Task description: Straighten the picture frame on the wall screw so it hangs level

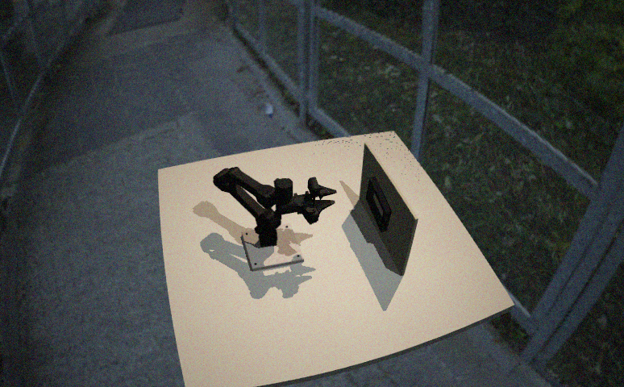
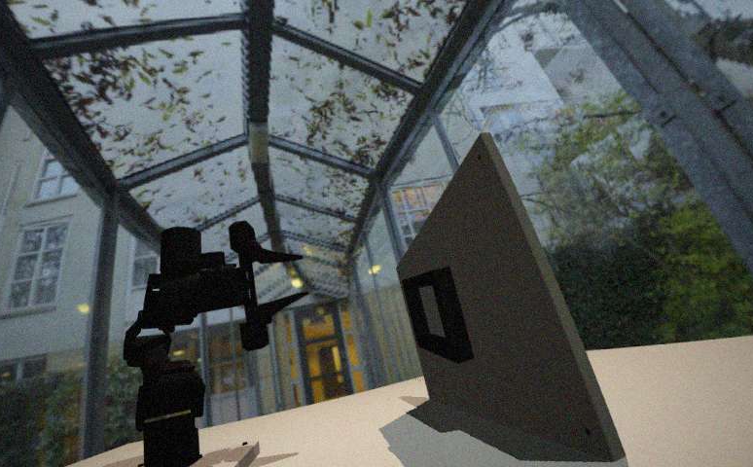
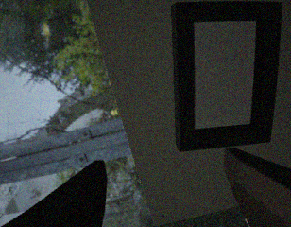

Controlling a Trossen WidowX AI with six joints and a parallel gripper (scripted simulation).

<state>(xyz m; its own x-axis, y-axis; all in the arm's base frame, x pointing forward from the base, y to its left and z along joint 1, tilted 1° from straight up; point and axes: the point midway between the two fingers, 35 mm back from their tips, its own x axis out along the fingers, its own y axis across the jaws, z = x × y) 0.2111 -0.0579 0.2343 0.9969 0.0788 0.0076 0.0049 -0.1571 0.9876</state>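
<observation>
Right now the black picture frame is 190 mm ahead of my gripper tip, 30 mm to the left of it and 90 mm below it. Also, from my gripper tip: grey wall panel: 200 mm ahead, 20 mm to the left, 100 mm below.
</observation>
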